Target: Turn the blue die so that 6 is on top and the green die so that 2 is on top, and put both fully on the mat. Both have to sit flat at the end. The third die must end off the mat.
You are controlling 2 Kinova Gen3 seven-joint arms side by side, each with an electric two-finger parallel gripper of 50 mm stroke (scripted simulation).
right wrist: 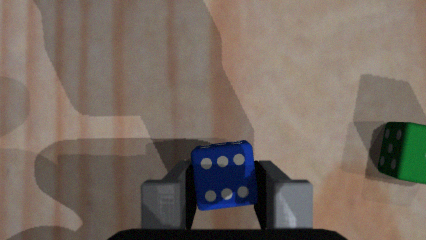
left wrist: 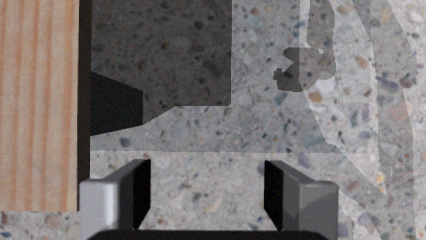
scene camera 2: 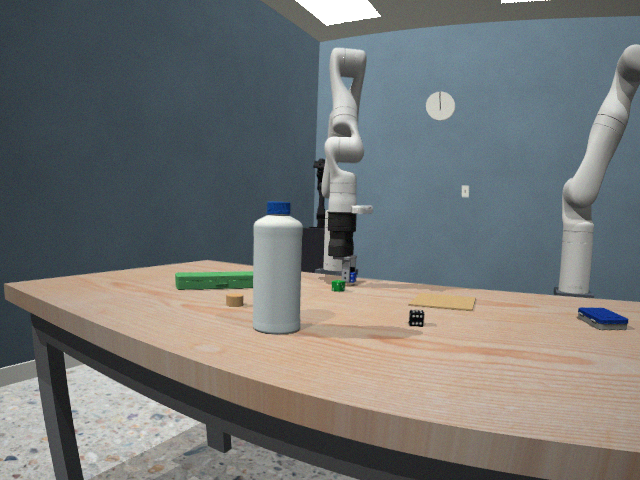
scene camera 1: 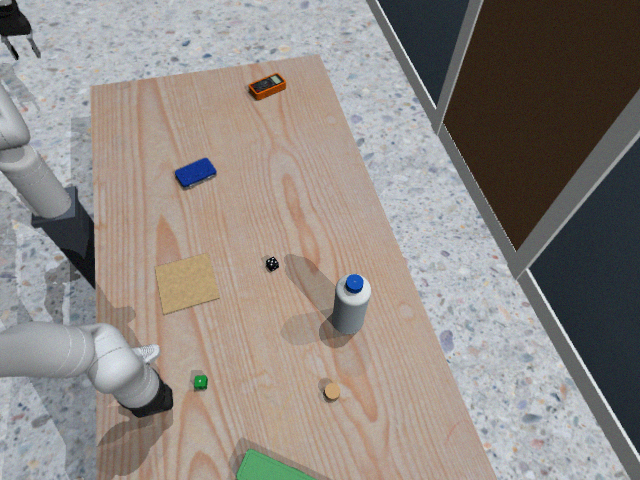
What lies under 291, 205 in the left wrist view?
My left gripper.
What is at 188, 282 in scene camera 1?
A tan mat.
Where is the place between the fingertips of my right gripper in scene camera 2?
At 348, 280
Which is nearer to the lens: the tan mat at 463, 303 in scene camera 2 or the white bottle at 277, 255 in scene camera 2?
The white bottle.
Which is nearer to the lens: the green case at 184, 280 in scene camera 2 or the white bottle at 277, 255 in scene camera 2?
The white bottle.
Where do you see a blue die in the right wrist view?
At 224, 173
